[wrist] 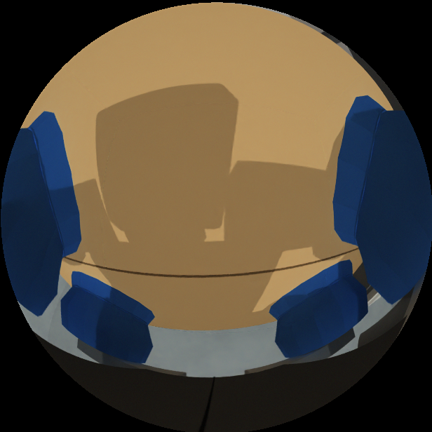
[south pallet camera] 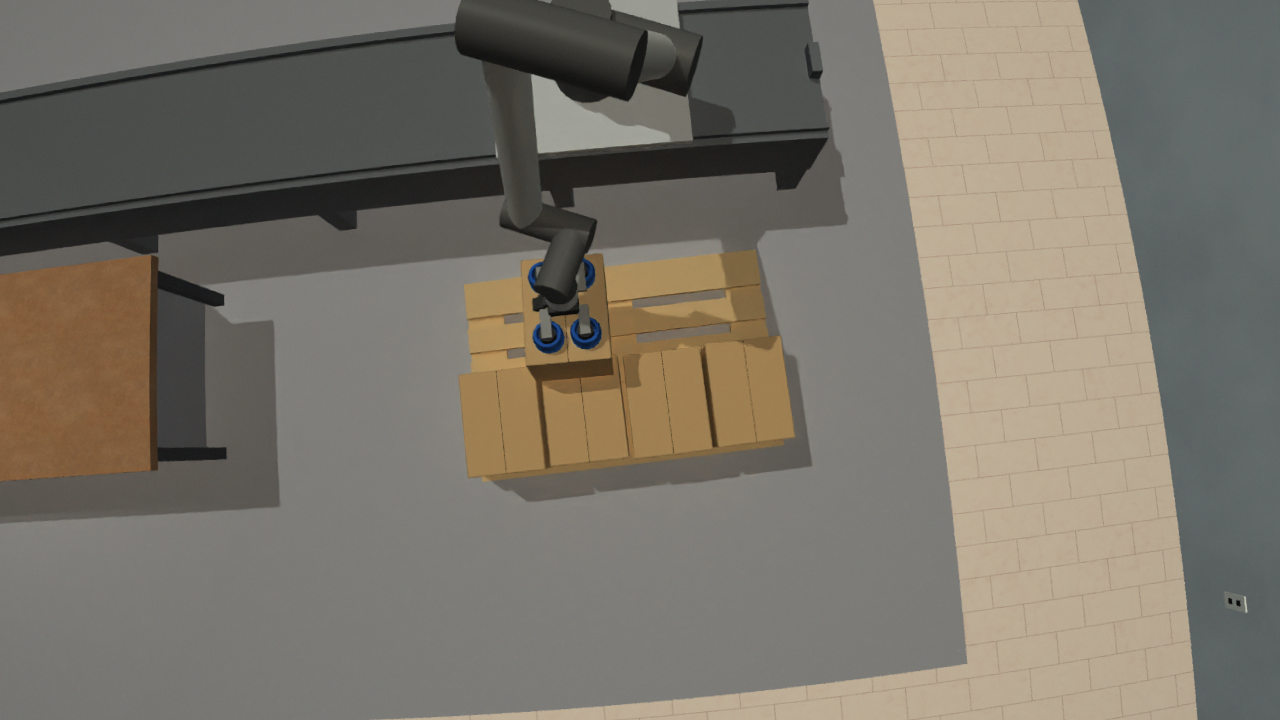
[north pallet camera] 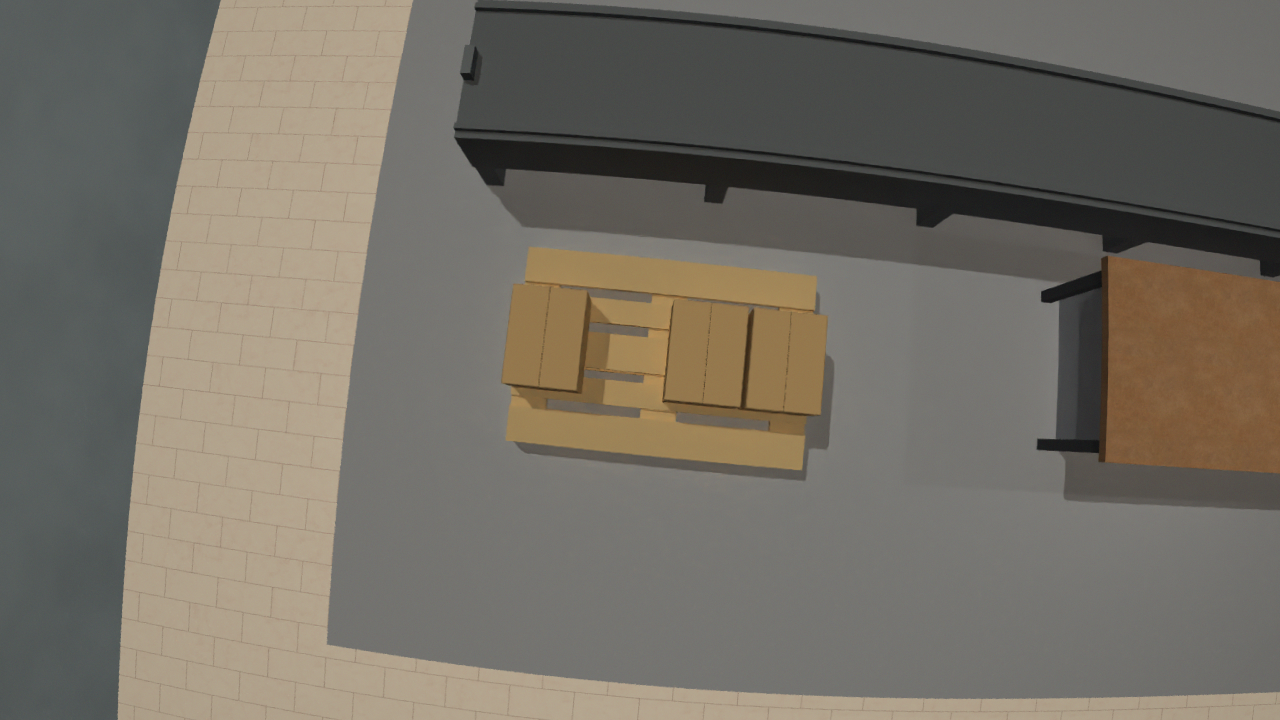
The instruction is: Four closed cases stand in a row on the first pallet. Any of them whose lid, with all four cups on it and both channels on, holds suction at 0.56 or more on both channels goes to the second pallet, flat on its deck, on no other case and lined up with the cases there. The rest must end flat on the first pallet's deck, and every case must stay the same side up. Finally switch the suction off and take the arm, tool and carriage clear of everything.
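Observation:
On the first pallet (north pallet camera: 657,447) in the north view, one case (north pallet camera: 546,335) stands at the left and two cases (north pallet camera: 707,353) (north pallet camera: 785,362) stand close together at the right, with bare deck between. My gripper (south pallet camera: 562,306) (wrist: 215,260) has its four blue cups on the lid of a held case (south pallet camera: 595,302) (wrist: 200,50). This case is upright over the back left of the second pallet (south pallet camera: 689,274) and looks slightly above the deck; its underside is hidden. Its front edge overlaps the row in view and shades it. The row's cases (south pallet camera: 501,420) (south pallet camera: 586,425) (south pallet camera: 669,402) (south pallet camera: 749,394) stand along the front.
The dark rail (north pallet camera: 805,98) (south pallet camera: 268,116) runs behind both pallets. The pale carriage (south pallet camera: 626,120) is near its right end in the south view, and my arm (south pallet camera: 517,152) reaches down from it. A brown-topped table (north pallet camera: 1190,376) (south pallet camera: 71,367) stands between the pallets.

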